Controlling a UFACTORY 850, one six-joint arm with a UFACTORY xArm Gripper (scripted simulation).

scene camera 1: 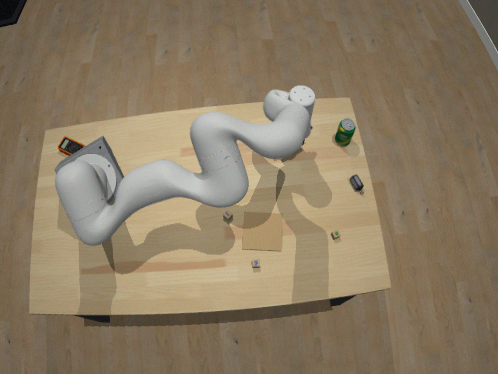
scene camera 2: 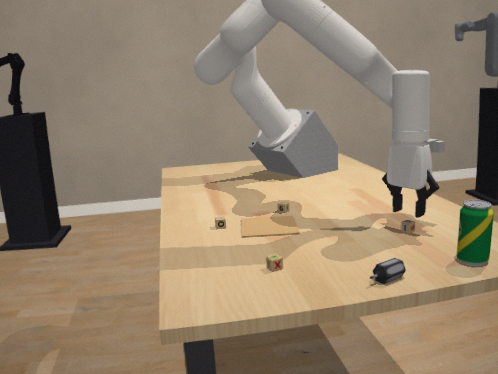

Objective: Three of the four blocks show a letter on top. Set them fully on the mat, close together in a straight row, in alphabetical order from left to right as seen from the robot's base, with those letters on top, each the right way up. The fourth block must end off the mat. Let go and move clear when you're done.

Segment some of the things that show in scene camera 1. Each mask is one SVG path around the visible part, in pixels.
A tan mat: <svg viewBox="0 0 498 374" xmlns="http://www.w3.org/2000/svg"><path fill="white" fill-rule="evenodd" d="M244 212L242 249L282 251L283 214Z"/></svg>
